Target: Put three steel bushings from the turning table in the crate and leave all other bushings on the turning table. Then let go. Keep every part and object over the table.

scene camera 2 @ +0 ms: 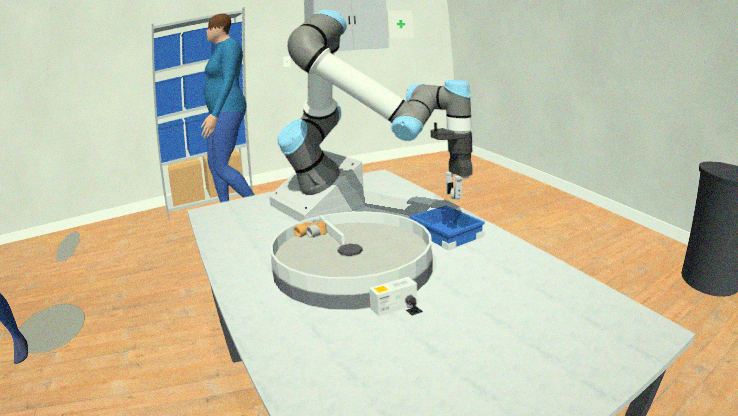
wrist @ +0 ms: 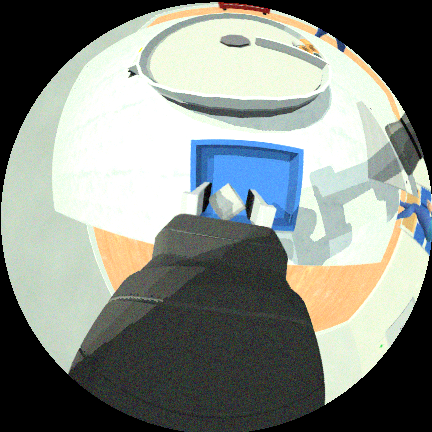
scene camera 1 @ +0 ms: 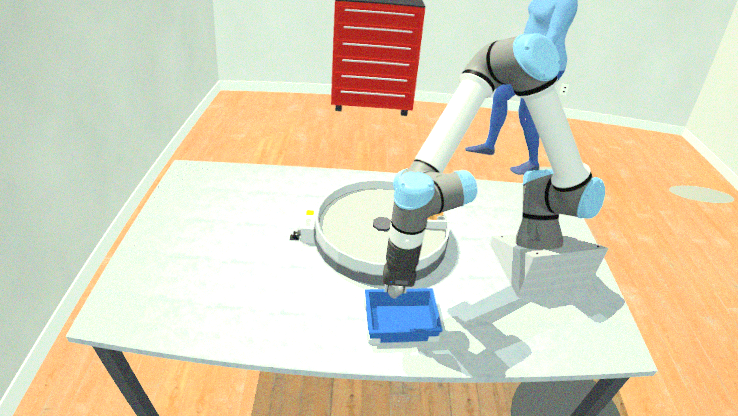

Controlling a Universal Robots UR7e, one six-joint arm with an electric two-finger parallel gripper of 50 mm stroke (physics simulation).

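Places are measured from the arm's base along level axes (x left, y back, z up), in centimetres.
Pixels of known places: gripper, between the fingertips: (scene camera 2: 454, 195) (wrist: 228, 195) (scene camera 1: 395, 289); arm's base, origin of its link: (scene camera 2: 320, 179) (scene camera 1: 539, 243).
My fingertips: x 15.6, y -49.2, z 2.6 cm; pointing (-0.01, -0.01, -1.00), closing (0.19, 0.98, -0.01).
Note:
Ahead of a thing's pixels: the offset from my fingertips to its top centre. "spot": to the spot under its first point.
My gripper (scene camera 1: 395, 292) (scene camera 2: 453, 190) (wrist: 228, 195) is shut on a grey steel bushing {dx +0.7, dy -0.1, dz +2.1 cm} (wrist: 227, 202) and holds it above the blue crate {dx +0.1, dy +2.9, dz -8.1 cm} (scene camera 1: 405, 336) (scene camera 2: 461, 238) (wrist: 250, 145). The bushing looks turned at an angle between the fingers in the wrist view. No bushing shows on the visible part of the crate's floor; the gripper and bushing hide part of it in the wrist view. On the turning table (scene camera 1: 330, 254) (scene camera 2: 325, 285) (wrist: 250, 103), a steel bushing {dx -36.7, dy +18.9, dz -4.6 cm} (scene camera 2: 313, 230) lies among orange bushings {dx -39.3, dy +21.7, dz -4.6 cm} (scene camera 2: 300, 229) (wrist: 309, 47), near the straight bar. The arm partly hides them in scene camera 1.
The straight bar {spot: dx -33.4, dy +12.5, dz -5.0 cm} (scene camera 2: 334, 230) (wrist: 290, 49) stands on the turning table beside its dark hub {dx -34.5, dy +3.5, dz -7.0 cm} (scene camera 1: 381, 223) (scene camera 2: 349, 250). A white box {spot: dx -40.0, dy -21.3, dz -8.8 cm} (scene camera 2: 393, 296) with a yellow label and a small black device {spot: dx -35.1, dy -22.2, dz -13.0 cm} (scene camera 2: 412, 305) stand against the table's outer side. The arm's base is beyond the crate in scene camera 2.

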